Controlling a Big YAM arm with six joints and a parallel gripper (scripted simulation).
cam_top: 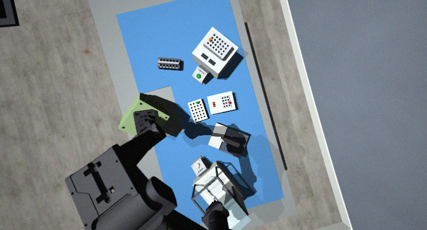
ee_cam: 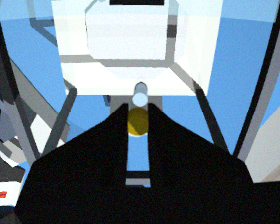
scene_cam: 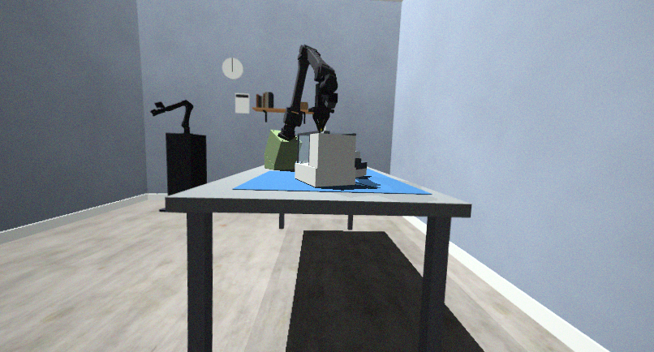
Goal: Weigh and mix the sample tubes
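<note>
My hand is 15 cm above the balance pan. Also, from my hand: dry block DB 47 cm to the left, 20 cm below, 12 cm ahead; white rack RK 44 cm to the left, 21 cm below, 3 cm behind; spectrophotometer SP 24 cm to the left, 16 cm below, 13 cm ahead.
</note>
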